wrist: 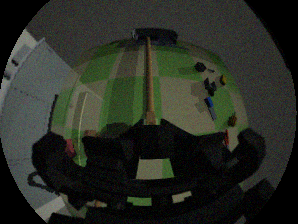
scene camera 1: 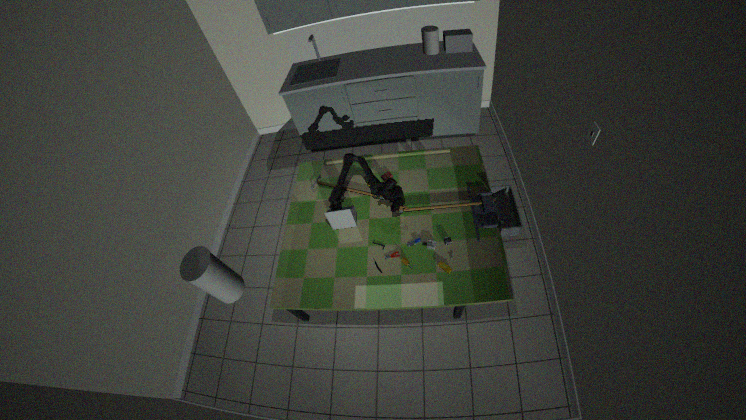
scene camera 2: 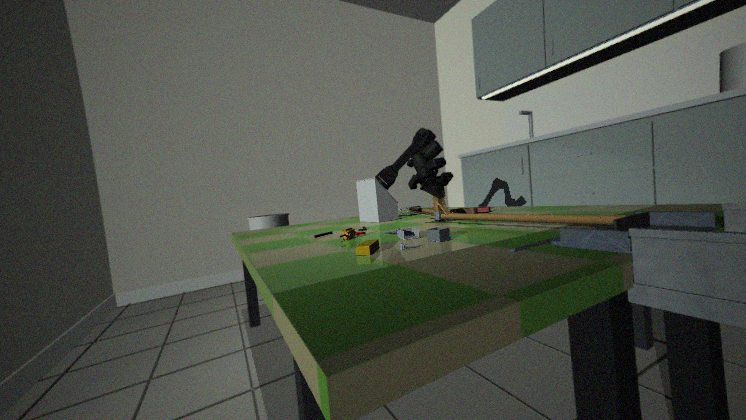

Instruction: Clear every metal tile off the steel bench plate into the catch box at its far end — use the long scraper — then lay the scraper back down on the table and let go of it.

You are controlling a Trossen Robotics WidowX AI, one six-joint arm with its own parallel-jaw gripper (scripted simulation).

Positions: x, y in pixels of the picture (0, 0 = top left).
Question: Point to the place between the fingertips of the gripper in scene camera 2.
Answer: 441, 196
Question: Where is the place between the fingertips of the gripper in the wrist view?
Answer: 152, 121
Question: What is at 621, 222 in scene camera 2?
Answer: A long scraper.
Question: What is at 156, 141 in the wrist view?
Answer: A long scraper.
